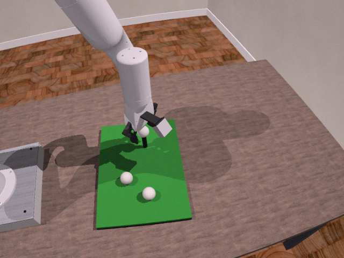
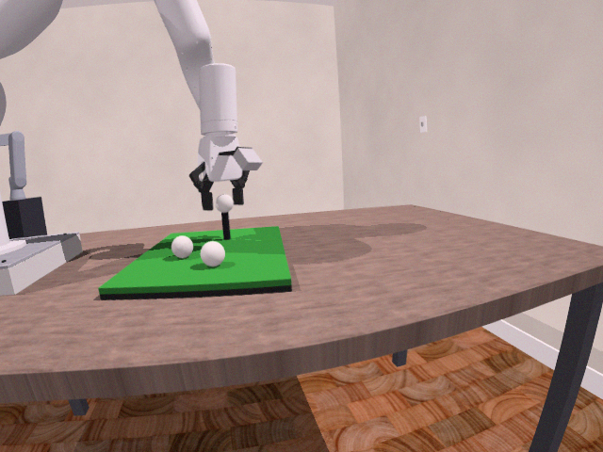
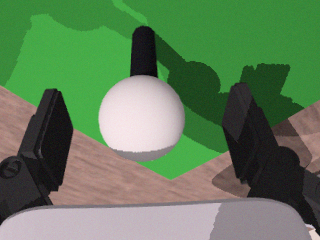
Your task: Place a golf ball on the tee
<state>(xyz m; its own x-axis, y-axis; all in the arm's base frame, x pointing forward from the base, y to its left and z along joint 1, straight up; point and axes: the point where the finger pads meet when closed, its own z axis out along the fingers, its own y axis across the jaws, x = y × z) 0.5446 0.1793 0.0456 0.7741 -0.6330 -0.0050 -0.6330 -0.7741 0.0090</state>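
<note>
My hand is right at the white golf ball. Round my hand: green mat: 8 cm below, 4 cm to the right.
</note>
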